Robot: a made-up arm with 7 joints.
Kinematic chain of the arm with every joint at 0, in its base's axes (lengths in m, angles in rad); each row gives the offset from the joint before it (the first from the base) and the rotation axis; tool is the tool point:
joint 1: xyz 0 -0.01 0.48 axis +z
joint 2: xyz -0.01 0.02 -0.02 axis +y
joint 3: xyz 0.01 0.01 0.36 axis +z
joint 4: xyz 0.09 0 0.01 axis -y
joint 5: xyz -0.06 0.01 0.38 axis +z
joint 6: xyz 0.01 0.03 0 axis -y
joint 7: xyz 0.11 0 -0.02 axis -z
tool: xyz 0.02 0.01 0
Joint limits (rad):
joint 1: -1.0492..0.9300
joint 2: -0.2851..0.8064
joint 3: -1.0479..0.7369
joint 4: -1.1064..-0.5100
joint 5: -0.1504..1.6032
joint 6: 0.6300..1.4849
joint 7: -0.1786..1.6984
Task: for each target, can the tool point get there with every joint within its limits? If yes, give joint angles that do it. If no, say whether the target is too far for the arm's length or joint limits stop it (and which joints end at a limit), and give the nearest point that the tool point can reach.
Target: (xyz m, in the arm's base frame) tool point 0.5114 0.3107 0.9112
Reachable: yes | joints 0.7613 0.1987 -0.4629 -1.0537 0.3478 0.7610 0.1993
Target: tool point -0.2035 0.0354 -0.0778
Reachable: no: joint limits stop it (at a limit: joint 1, joint 2, joint 4, joint 5, joint 6) | nearest point 0.2005 0.6906 0.4661 | short by 0.942 m
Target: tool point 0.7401 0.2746 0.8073
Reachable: yes | joints 0.2403 0.6693 -0.0173 -0.7176 0.6442 1.2934 0.2388
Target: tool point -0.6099 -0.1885 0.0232
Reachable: no: joint limits stop it (at a limit: joint 1, joint 2, joint 3, joint 4, joint 5, joint 6) | nearest point -0.0796 -0.6911 0.6031 | short by 0.933 m
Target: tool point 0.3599 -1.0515 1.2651
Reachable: no: too far | nearest point 0.2453 -0.6832 0.9877 | short by 0.475 m
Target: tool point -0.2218 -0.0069 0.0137
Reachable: no: joint limits stop it (at a limit: joint 1, joint 2, joint 4, joint 5, joint 6) | nearest point 0.0339 -0.7102 0.5261 | short by 0.907 m
